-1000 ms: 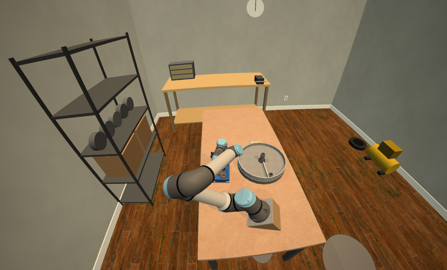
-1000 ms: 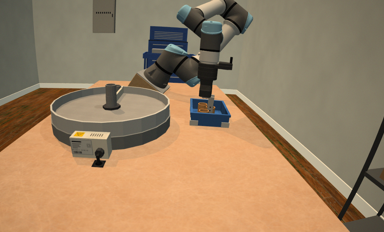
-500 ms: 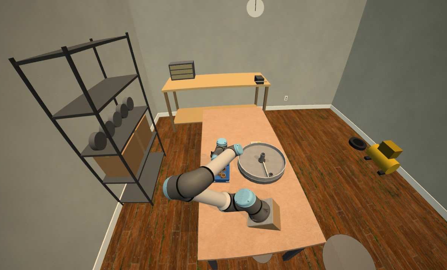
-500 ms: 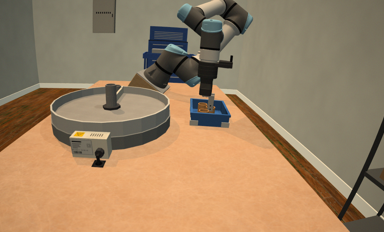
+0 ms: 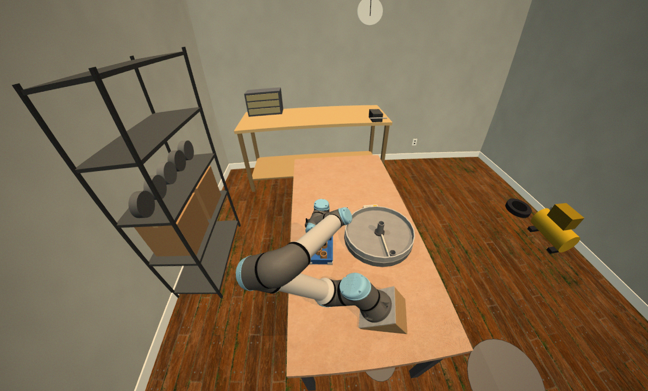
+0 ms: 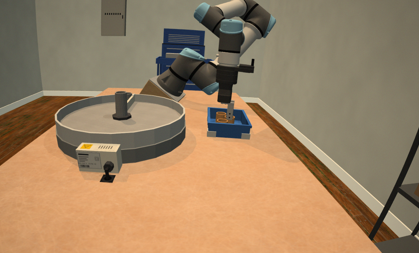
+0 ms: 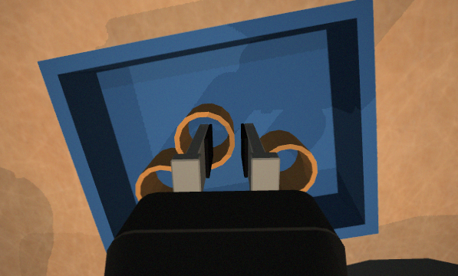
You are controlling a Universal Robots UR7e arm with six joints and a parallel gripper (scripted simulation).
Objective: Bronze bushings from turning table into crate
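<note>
My hand is 10 mm to the left of the blue crate and 30 mm above it. The rest, counted from my hand: turning table 20 mm ahead, 380 mm to the right, 10 mm below.
</note>
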